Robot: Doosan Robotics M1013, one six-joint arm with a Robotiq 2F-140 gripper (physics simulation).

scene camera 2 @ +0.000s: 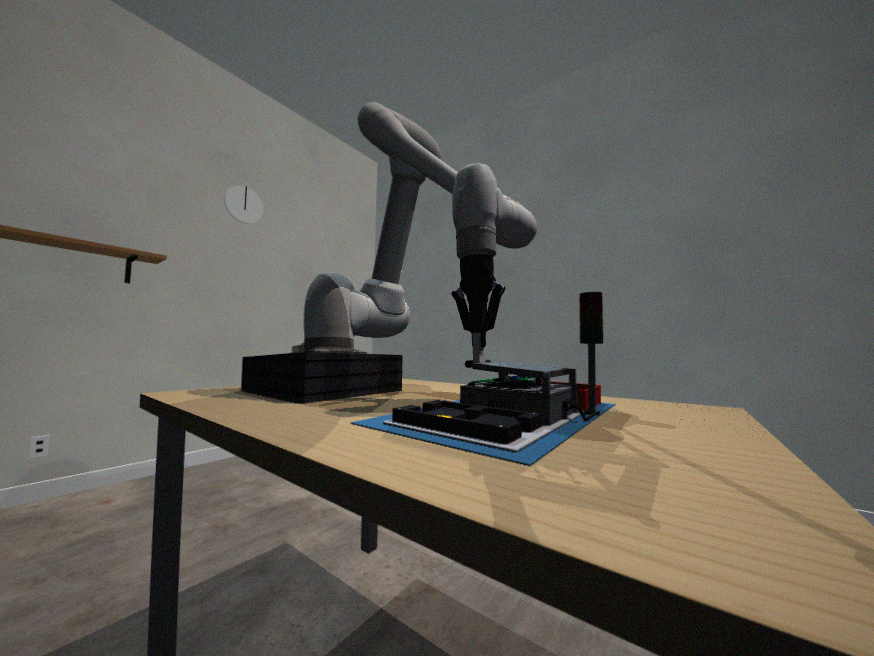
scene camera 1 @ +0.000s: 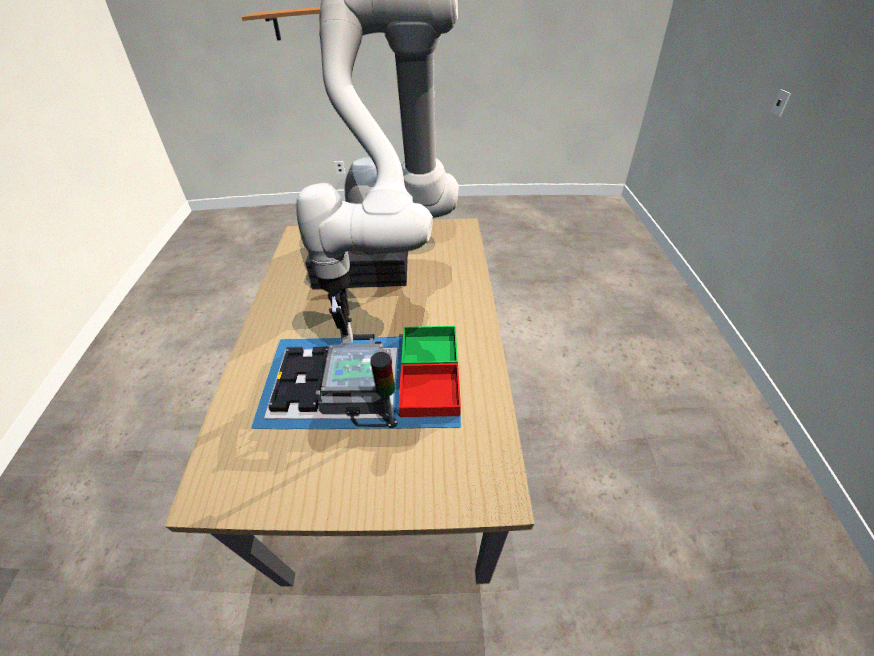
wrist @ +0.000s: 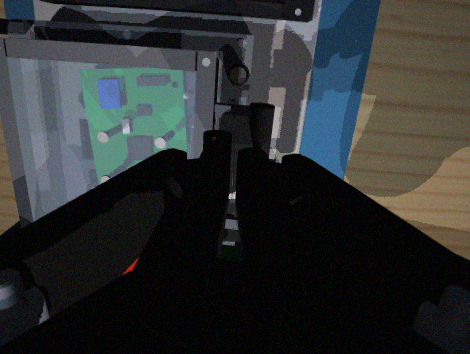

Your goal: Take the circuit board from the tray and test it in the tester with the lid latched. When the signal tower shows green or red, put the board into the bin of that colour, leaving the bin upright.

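Frame: origin at the arm's base, x ahead, y right, z down, level; metres.
Where they show: gripper, fingertip midpoint: (scene camera 2: 479,362) (scene camera 1: 348,341) (wrist: 233,135).
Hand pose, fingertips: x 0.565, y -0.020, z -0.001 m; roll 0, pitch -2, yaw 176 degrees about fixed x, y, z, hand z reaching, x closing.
Note:
Each offset is from my fingertips to the top centre of the thing. "*": to the spot under its first point. Level surfaces: height alone.
The green circuit board (scene camera 1: 350,368) (wrist: 172,97) lies in the tester (scene camera 1: 350,403) (scene camera 2: 487,400), under the clear lid @[dx +0.087, dy -0.029, dz -0.001 m] (scene camera 2: 525,368). In scene camera 2 the lid lies roughly level, with a gap above the tester body; I cannot tell whether it is latched. My gripper (scene camera 1: 347,340) (scene camera 2: 478,358) (wrist: 233,135) is shut and empty, fingers down, low at the tester's robot-side edge beside the lid's end; contact is unclear. The black tray @[* dx +0.127, dy +0.133, dz +0.087 m] (scene camera 1: 298,395) (scene camera 2: 487,425) shows no board. The signal tower @[* dx +0.218, dy -0.137, dz -0.129 m] (scene camera 1: 381,374) (scene camera 2: 590,317) has red and green bands, neither clearly lit.
The green bin @[dx -0.048, dy -0.223, dz +0.058 m] (scene camera 1: 429,347) and red bin (scene camera 1: 429,389) (scene camera 2: 589,394) stand upright beside the tester, the red one by the signal tower. A blue mat @[dz +0.103 m] (scene camera 1: 262,418) (scene camera 2: 525,455) (wrist: 330,125) lies under the equipment. The dark robot base block (scene camera 1: 377,271) (scene camera 2: 338,374) stands behind on the wooden table @[dz +0.105 m] (scene camera 1: 352,487).

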